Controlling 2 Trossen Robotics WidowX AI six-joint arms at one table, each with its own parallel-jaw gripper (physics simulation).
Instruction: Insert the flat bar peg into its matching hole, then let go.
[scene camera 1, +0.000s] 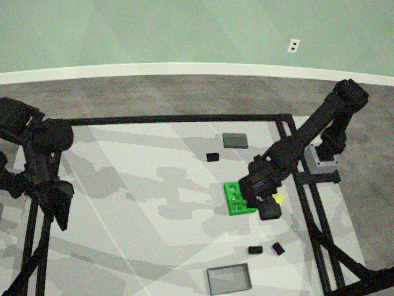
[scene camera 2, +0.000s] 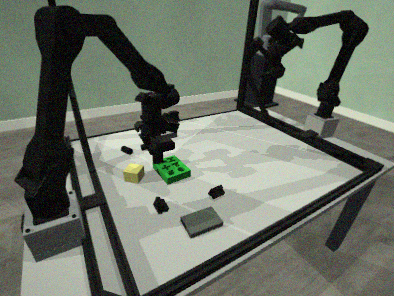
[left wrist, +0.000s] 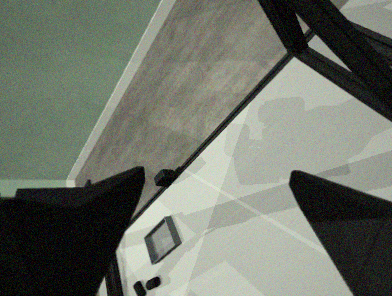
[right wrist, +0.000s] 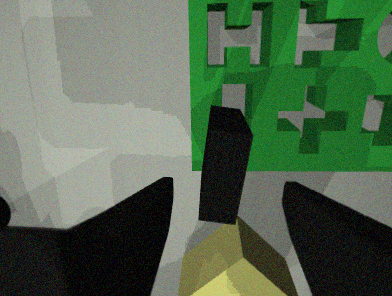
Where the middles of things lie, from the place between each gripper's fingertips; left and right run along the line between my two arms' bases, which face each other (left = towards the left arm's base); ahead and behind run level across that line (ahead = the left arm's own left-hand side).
I see the grey tray (left wrist: 163, 238) 410 mm to the right of my left hand, 270 mm below it and 110 mm behind it. From my left hand the other things lie so: yellow block (right wrist: 236, 252): 610 mm to the right, 260 mm below, 120 mm ahead; then green hole block (right wrist: 339, 81): 500 mm to the right, 270 mm below, 150 mm ahead.
My right hand is 80 mm to the left of the yellow block, 30 mm above it and 10 mm short of it. The rest, counted from my right hand: grey tray (220 mm behind, 130 mm to the left, 40 mm below); green hole block (40 mm to the left, 40 mm below, 40 mm ahead).
